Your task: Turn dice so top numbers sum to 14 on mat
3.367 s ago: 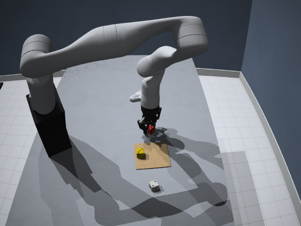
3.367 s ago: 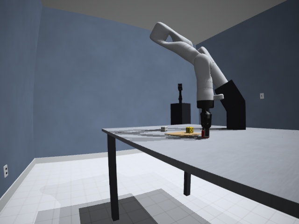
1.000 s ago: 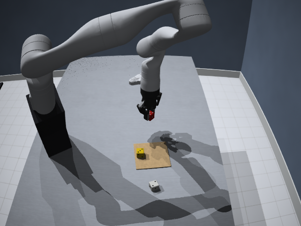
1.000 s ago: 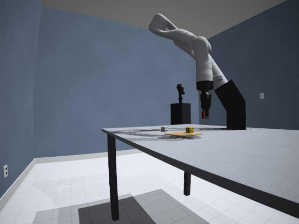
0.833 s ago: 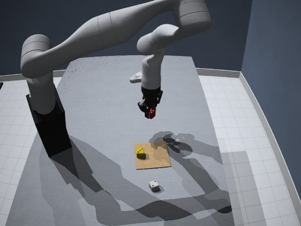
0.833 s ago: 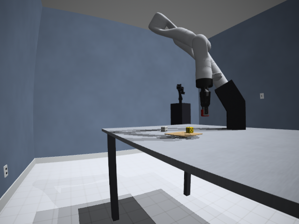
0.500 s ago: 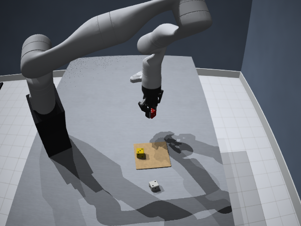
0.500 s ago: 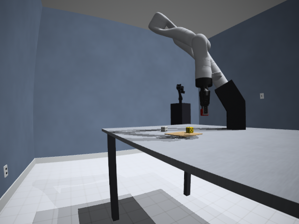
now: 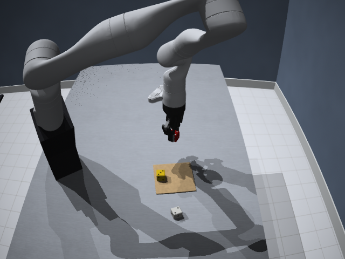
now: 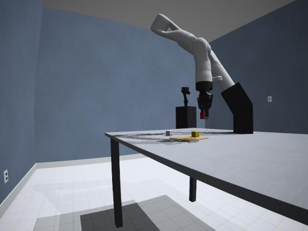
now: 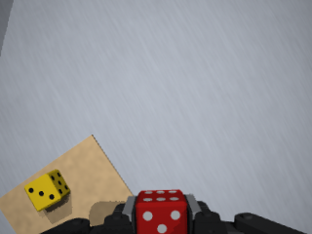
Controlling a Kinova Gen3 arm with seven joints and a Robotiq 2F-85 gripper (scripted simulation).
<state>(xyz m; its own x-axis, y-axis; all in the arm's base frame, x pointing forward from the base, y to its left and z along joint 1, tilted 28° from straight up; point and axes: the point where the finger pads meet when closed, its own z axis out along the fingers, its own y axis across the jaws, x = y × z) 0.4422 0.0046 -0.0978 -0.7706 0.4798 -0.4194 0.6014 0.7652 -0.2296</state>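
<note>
My gripper is now 12 cm above the tan mat, 10 cm to the left of it and 2 cm past it. From my hand the other things lie so: red die: 1 cm below; yellow die: 10 cm to the right, 10 cm below, 7 cm behind; white die: 27 cm to the right, 10 cm below, 5 cm behind.
</note>
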